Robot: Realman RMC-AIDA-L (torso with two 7-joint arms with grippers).
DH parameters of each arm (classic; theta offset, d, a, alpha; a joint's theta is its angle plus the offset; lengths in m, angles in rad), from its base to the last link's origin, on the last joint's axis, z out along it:
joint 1: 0 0.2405 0 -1.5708
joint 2: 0 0 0 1.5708
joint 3: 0 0.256 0 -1.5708
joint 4: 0 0 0 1.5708
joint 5: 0 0.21 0 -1.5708
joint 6: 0 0 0 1.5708
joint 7: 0 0.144 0 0
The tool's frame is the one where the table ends.
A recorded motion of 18 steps. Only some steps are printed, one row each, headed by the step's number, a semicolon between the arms.
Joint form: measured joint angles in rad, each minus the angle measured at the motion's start. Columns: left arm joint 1, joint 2, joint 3, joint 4, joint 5, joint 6, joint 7; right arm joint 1, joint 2, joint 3, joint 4, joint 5, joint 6, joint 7.
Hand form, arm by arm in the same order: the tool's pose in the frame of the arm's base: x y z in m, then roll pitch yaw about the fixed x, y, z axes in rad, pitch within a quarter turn. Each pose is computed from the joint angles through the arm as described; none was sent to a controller.
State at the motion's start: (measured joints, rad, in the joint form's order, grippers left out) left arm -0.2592 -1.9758 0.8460 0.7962 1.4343 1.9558 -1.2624; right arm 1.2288 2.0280 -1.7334 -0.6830 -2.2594 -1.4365 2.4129
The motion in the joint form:
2: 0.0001 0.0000 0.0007 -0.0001 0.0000 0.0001 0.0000; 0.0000 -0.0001 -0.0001 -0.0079 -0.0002 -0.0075 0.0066
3: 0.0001 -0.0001 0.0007 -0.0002 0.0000 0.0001 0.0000; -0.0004 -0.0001 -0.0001 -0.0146 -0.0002 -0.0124 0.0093
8: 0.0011 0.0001 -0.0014 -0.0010 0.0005 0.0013 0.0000; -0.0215 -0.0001 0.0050 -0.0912 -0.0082 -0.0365 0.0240
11: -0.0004 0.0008 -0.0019 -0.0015 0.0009 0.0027 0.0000; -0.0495 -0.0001 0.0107 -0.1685 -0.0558 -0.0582 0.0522
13: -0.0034 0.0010 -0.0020 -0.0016 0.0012 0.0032 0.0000; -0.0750 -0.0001 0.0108 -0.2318 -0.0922 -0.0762 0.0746
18: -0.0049 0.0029 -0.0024 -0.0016 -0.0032 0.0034 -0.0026; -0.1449 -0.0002 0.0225 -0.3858 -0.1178 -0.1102 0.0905
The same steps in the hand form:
2: -0.2601 0.2557 0.0863 -2.8631 -0.8931 0.0241; 0.0762 0.3827 -0.0843 -3.0152 -0.5618 -0.3090
3: -0.2601 0.2557 0.0863 -2.8633 -0.8933 0.0243; 0.0750 0.3820 -0.0840 -3.0176 -0.5622 -0.3066
8: -0.2606 0.2553 0.0866 -2.8623 -0.8940 0.0250; 0.0663 0.3781 -0.0818 -3.0287 -0.5452 -0.2754
11: -0.2603 0.2556 0.0868 -2.8633 -0.8939 0.0238; 0.0638 0.3773 -0.0766 -2.9968 -0.5488 -0.2677
13: -0.2596 0.2563 0.0868 -2.8639 -0.8937 0.0210; 0.0630 0.3759 -0.0723 -2.9703 -0.5530 -0.2635
18: -0.2592 0.2569 0.0880 -2.8612 -0.8960 0.0182; 0.0568 0.3678 -0.0637 -2.9641 -0.5117 -0.2239

